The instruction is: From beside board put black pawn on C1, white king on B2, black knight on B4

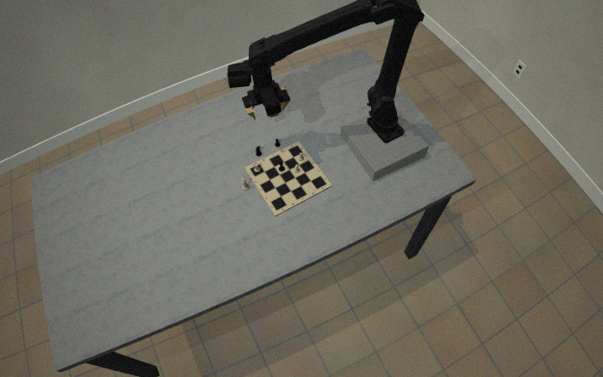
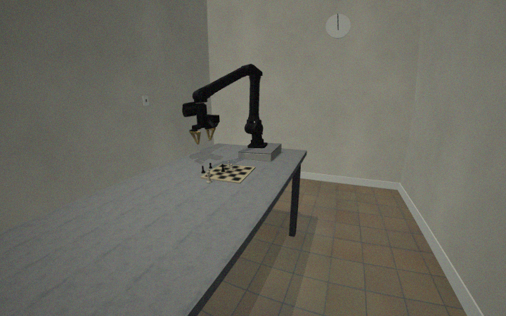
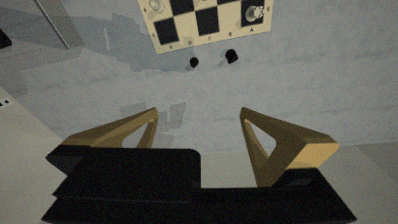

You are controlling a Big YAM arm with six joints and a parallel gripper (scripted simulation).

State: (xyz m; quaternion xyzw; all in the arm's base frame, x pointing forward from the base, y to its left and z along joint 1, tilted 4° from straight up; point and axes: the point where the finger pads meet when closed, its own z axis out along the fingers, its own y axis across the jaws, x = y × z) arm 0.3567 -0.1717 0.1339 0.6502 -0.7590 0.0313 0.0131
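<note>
Now: the black pawn 10 mm behind my hand, 20 mm to the left of it and 150 mm below it. From my hand the other things lie so: chessboard: 20 mm ahead, 160 mm to the left, 160 mm below; white king: 160 mm ahead, 130 mm to the left, 130 mm below; black chess piece: 20 mm ahead, 120 mm to the left, 140 mm below.
</note>
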